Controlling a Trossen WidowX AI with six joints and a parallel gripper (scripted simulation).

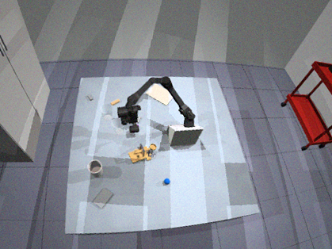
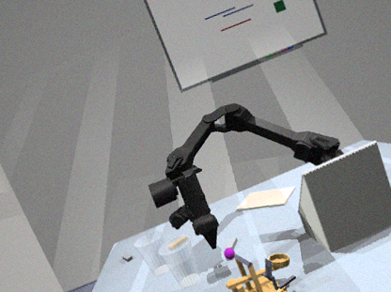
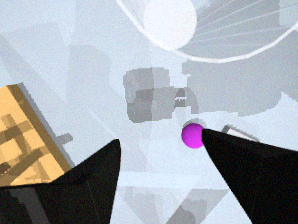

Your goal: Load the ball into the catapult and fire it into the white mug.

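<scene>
My gripper tip is 18 cm to the right of the wooden catapult, 6 cm past it and 3 cm above it. Also, from my gripper tip: small tan block: 31 cm to the right, 11 cm ahead, 8 cm below; then white mug: 28 cm ahead, 27 cm to the left, 6 cm below; then blue ball: 40 cm to the left, 17 cm behind, 7 cm below.
</scene>
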